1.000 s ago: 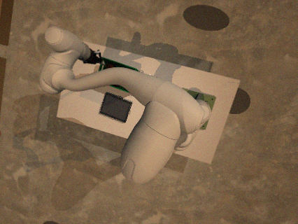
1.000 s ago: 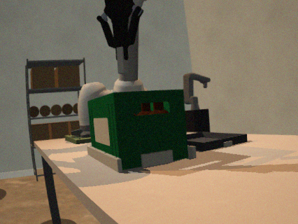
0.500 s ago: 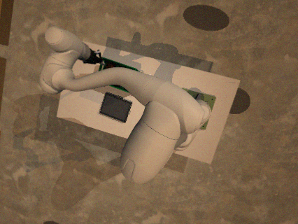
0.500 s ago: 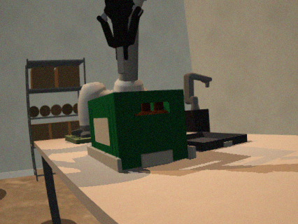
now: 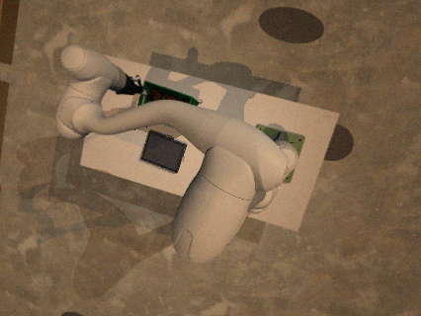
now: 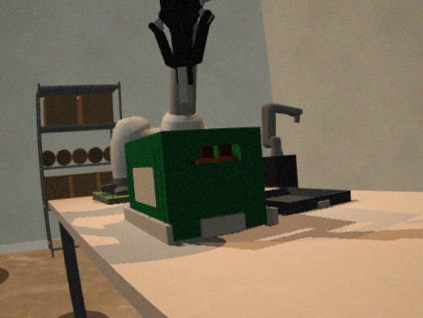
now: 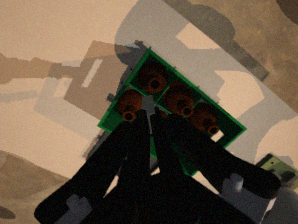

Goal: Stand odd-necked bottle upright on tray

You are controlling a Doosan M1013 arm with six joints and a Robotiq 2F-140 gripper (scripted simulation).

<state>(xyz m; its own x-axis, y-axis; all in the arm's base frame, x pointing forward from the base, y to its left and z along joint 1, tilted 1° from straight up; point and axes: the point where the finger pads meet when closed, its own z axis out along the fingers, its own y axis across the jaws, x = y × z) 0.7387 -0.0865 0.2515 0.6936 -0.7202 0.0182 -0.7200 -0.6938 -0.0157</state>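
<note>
The green crate lies 90 mm behind my hand, 30 mm to the left of it and 170 mm below it. Also, from my hand: brown bottle 90 mm behind, 10 mm to the right, 170 mm below; dark tray 110 mm behind, 290 mm to the left, 250 mm below.
</note>
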